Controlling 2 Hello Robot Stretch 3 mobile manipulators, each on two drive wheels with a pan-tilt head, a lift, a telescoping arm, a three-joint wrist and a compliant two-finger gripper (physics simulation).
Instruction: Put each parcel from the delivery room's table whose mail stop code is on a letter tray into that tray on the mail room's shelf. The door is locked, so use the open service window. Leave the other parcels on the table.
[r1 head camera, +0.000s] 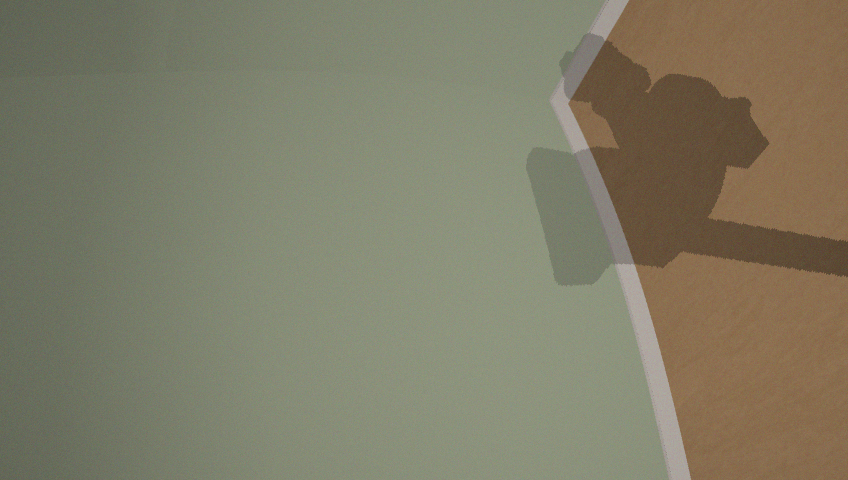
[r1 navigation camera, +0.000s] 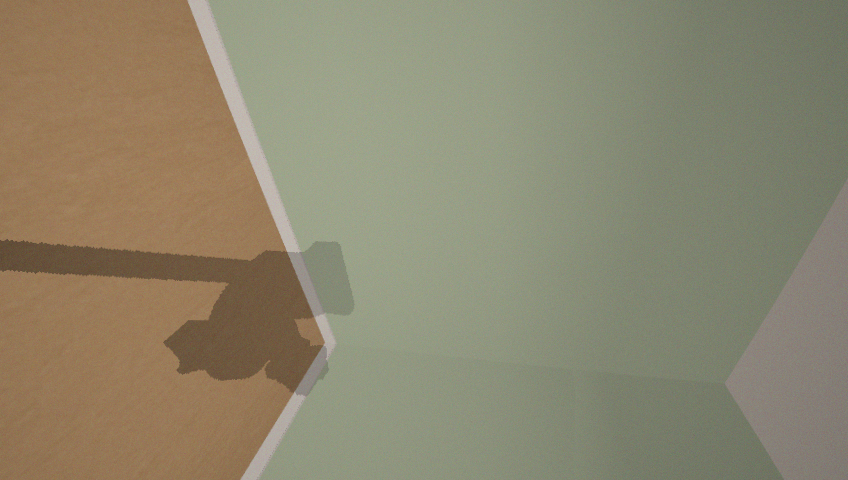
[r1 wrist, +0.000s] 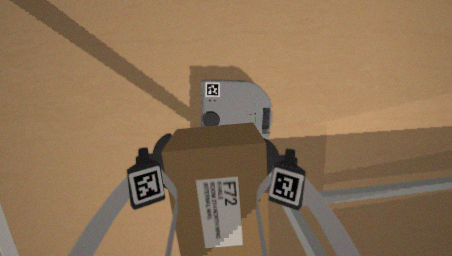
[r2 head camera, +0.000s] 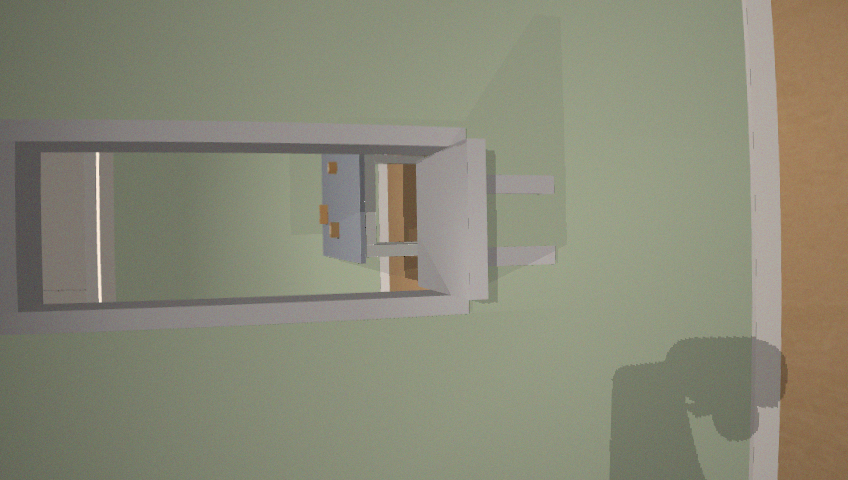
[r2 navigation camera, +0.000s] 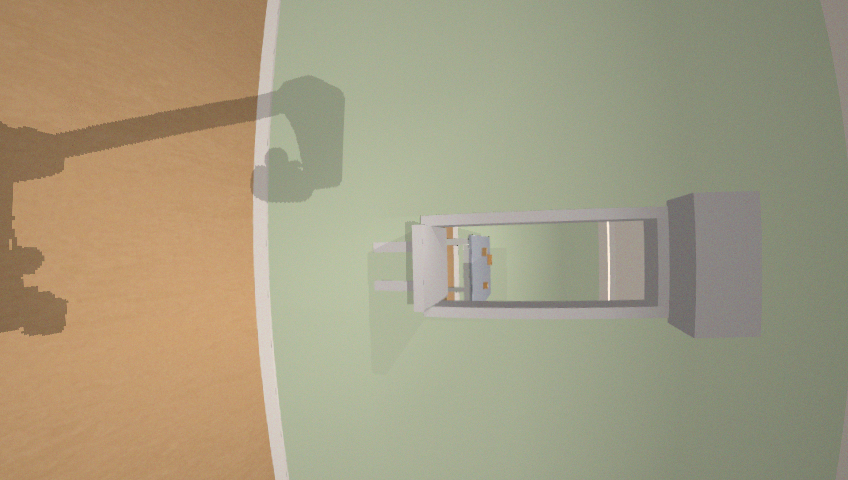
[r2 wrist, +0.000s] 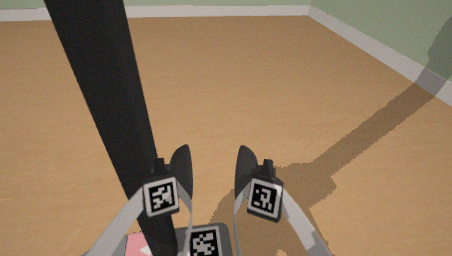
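My r1 gripper (r1 wrist: 216, 146) is shut on the brown parcel F72 (r1 wrist: 220, 162), its white label facing the wrist camera, above the floor and r1's base. My r2 gripper (r2 wrist: 213, 160) is open, its fingers apart with no parcel between them. The open service window (r2 head camera: 238, 132) (r2 navigation camera: 535, 215) shows its grey frame. Through it stands the blue-grey delivery table (r2 head camera: 348, 196) (r2 navigation camera: 477, 273) with three small parcels: one (r2 head camera: 332, 167) (r2 navigation camera: 485, 285) apart, and two, one (r2 head camera: 323, 214) (r2 navigation camera: 489, 259) beside another (r2 head camera: 334, 230) (r2 navigation camera: 483, 252). Their codes are unreadable. The letter trays and shelf do not show.
A ledge (r2 head camera: 477, 220) with two brackets juts below the window. A grey box-shaped piece (r2 navigation camera: 728, 264) sits above it. Green walls (r1 head camera: 357, 237) (r1 navigation camera: 476, 178) meet at a corner near r1. Grey floor-level bars (r1 wrist: 390, 190) lie right of the parcel. A black mast (r2 wrist: 105, 75) rises left of r2's gripper.
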